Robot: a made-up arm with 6 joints. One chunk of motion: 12 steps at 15 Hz.
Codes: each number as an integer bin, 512 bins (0 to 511) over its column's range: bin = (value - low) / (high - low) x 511, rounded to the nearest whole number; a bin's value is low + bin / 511 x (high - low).
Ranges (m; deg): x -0.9..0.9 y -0.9..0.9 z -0.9..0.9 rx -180..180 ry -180..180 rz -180..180
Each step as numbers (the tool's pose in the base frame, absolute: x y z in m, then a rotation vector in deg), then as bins.
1 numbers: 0.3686 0.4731 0.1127 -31.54 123.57 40.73
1 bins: 360 390 287 211 431 313
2 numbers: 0.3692 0.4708 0.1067 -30.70 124.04 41.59
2 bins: 360 389 286 212 432 315
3 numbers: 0.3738 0.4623 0.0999 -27.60 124.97 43.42
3 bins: 362 387 284 216 433 317
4 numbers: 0.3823 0.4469 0.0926 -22.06 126.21 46.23
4 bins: 364 382 282 224 435 321
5 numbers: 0.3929 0.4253 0.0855 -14.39 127.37 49.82
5 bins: 367 376 280 235 436 326
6 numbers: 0.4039 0.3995 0.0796 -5.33 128.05 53.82
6 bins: 370 369 278 248 437 332
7 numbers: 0.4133 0.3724 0.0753 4.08 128.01 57.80
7 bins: 373 361 277 261 437 338
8 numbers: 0.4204 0.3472 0.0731 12.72 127.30 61.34
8 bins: 375 354 276 274 436 343
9 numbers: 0.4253 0.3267 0.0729 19.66 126.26 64.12
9 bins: 376 348 276 283 435 347
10 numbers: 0.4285 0.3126 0.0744 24.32 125.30 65.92
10 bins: 377 344 277 290 433 349
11 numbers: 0.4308 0.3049 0.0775 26.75 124.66 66.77
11 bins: 378 342 278 293 432 350
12 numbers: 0.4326 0.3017 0.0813 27.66 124.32 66.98
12 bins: 378 341 279 295 432 351
